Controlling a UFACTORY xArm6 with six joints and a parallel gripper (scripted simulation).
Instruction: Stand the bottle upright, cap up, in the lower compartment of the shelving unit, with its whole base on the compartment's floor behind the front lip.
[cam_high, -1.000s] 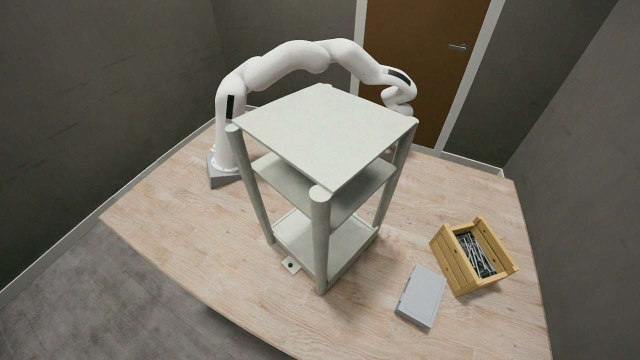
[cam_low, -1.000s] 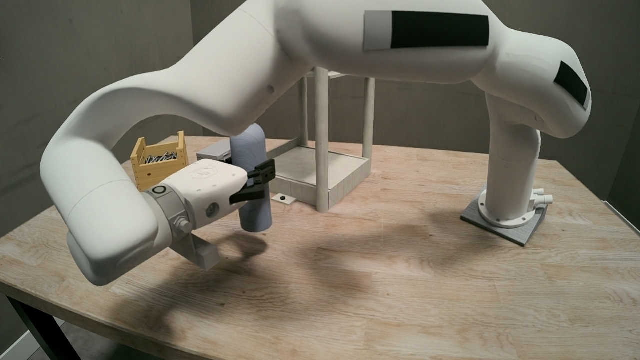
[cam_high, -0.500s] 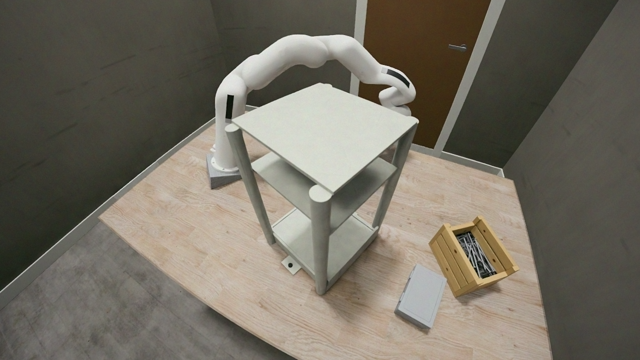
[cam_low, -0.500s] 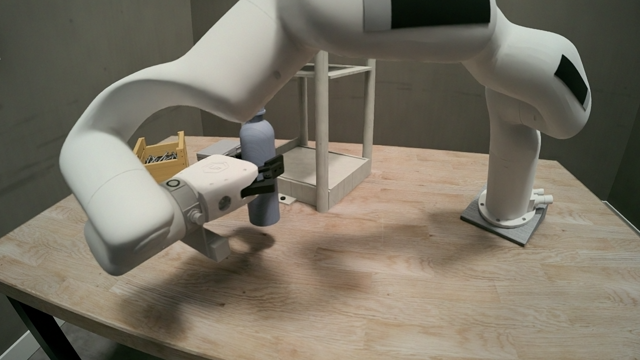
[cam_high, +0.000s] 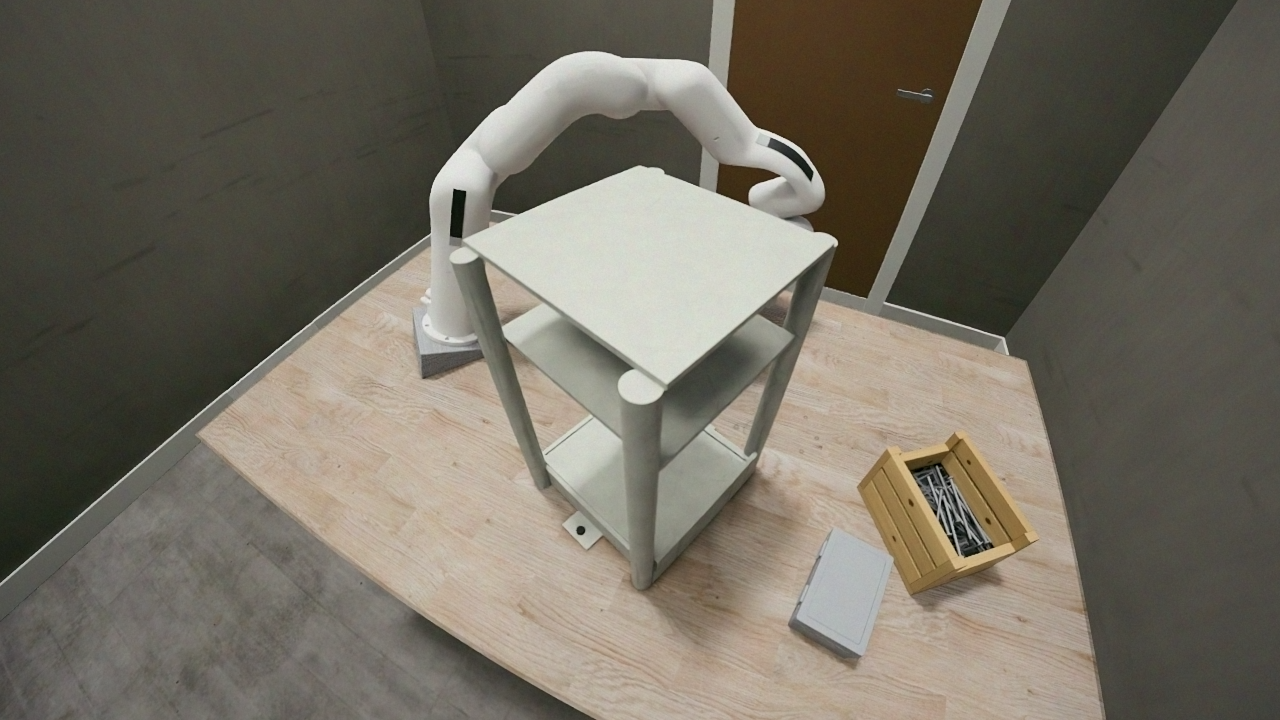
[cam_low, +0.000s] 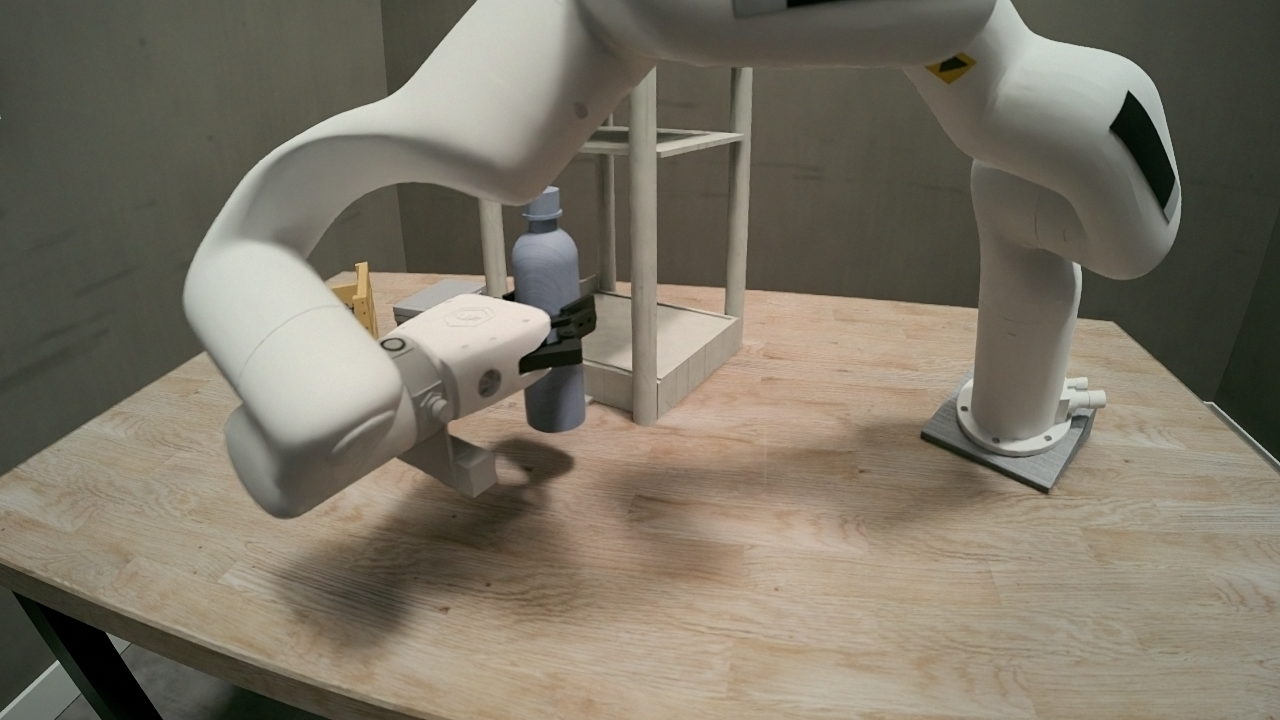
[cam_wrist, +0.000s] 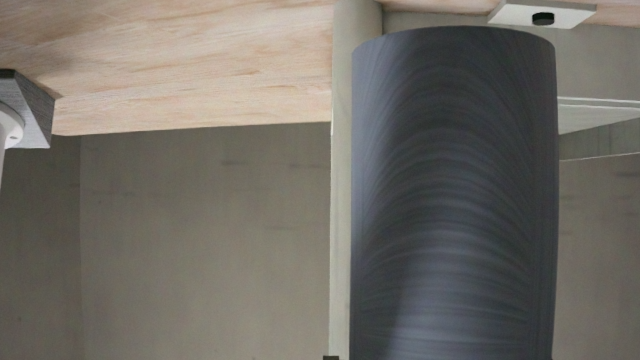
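My gripper is now 250 mm to the left of the shelving unit, 30 mm below it and 20 mm short of it. Also, from my hand: flat grey case (320 mm ahead, 290 mm to the right, 130 mm below); crate (410 mm ahead, 140 mm to the right, 120 mm below).
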